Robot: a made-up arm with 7 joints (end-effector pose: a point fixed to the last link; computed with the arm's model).
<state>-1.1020 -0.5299 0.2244 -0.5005 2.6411 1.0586 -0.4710</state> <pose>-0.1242 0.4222 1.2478 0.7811 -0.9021 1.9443</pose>
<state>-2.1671 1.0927 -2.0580 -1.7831 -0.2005 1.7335 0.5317</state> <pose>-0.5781 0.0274 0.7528 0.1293 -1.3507 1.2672</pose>
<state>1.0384 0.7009 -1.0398 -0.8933 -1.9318 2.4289 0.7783</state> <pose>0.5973 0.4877 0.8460 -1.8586 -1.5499 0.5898</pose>
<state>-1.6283 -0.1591 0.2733 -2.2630 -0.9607 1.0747 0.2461</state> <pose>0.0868 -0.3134 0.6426 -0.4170 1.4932 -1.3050</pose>
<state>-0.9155 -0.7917 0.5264 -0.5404 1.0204 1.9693 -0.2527</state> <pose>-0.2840 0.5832 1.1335 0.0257 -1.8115 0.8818</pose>
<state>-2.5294 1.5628 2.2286 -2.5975 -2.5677 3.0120 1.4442</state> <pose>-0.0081 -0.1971 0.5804 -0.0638 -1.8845 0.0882</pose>
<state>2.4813 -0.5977 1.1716 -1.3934 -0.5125 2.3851 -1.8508</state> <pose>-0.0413 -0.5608 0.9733 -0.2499 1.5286 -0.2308</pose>
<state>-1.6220 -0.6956 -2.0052 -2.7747 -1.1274 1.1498 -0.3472</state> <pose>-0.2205 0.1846 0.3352 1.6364 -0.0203 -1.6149</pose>
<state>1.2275 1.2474 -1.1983 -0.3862 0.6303 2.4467 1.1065</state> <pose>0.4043 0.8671 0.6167 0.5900 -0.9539 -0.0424</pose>
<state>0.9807 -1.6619 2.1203 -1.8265 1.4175 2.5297 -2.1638</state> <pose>-0.6313 -0.1526 0.0050 0.3299 0.5102 -1.5898</pose>
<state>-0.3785 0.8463 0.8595 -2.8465 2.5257 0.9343 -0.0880</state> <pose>0.2045 0.1851 0.3247 -2.1588 -1.5602 1.4360</pose>
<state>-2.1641 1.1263 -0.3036 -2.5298 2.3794 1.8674 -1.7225</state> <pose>-0.2314 -0.1776 0.0948 0.0543 -1.1132 -2.9006</pose>
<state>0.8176 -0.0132 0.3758 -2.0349 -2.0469 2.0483 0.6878</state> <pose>0.0935 0.4542 0.6956 -1.1248 -1.5667 1.2617</pose>
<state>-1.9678 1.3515 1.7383 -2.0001 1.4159 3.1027 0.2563</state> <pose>0.2795 -0.5100 0.4860 2.2060 -0.1042 -1.9974</pose>
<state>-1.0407 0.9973 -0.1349 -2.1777 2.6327 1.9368 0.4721</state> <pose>0.2013 -0.4122 0.1117 -1.3295 0.1777 1.8542</pose>
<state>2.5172 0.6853 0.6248 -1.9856 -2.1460 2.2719 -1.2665</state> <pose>-0.5921 0.0186 0.3989 0.5522 0.8474 -0.2515</pose>
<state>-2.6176 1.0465 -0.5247 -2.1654 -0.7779 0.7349 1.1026</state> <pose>-0.4663 -0.0150 0.1843 -1.2120 -2.4959 0.5632</pose>
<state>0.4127 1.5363 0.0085 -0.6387 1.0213 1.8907 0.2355</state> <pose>0.8475 0.4247 0.1240 0.7895 0.5394 -0.2923</pose>
